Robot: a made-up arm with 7 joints.
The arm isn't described. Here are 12 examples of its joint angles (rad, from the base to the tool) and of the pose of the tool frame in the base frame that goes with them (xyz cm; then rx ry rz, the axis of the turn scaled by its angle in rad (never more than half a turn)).
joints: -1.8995 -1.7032 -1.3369 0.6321 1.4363 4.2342 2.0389
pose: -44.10 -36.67 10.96 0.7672 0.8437 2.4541
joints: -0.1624 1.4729 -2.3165 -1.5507 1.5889 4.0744 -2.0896
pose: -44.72 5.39 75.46 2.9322 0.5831 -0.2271
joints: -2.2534 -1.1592 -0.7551 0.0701 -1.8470 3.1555 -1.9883
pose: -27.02 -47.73 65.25 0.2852 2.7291 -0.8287
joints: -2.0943 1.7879 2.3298 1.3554 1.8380 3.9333 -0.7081
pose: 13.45 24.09 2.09 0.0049 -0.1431 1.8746
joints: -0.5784 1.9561 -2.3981 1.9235 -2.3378 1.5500 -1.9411
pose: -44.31 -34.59 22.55 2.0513 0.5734 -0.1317
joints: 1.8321 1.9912 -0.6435 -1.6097 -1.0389 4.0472 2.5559
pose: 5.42 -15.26 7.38 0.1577 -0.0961 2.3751
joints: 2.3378 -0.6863 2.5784 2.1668 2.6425 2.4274 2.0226
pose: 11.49 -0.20 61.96 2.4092 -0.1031 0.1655
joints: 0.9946 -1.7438 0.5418 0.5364 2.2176 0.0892 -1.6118
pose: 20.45 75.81 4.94 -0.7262 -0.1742 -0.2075
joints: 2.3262 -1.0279 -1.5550 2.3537 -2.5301 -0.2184 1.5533
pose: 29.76 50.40 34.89 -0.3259 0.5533 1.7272
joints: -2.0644 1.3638 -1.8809 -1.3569 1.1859 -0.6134 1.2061
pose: 53.37 33.68 78.08 -0.8663 -0.5268 0.8292
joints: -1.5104 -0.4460 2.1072 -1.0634 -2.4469 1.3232 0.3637
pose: -48.93 -24.86 97.05 0.1352 -1.6754 1.1425
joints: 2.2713 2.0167 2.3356 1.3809 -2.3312 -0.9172 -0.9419
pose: 14.14 -49.14 -17.00 -0.8127 0.6483 -2.4373
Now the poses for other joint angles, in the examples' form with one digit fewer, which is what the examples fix.
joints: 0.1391 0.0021 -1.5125 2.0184 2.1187 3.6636 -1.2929
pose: 22.5 -22.1 64.9 -0.115 -1.809 -0.657
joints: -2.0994 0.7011 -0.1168 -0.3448 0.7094 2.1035 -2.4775
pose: 10.7 55.4 80.9 -1.515 -0.079 -0.522
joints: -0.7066 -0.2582 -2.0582 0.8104 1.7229 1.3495 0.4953
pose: -34.1 -23.8 104.2 -0.358 -0.977 2.410
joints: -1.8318 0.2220 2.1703 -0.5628 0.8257 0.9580 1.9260
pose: -21.6 -0.5 122.6 -0.569 -0.245 -0.134
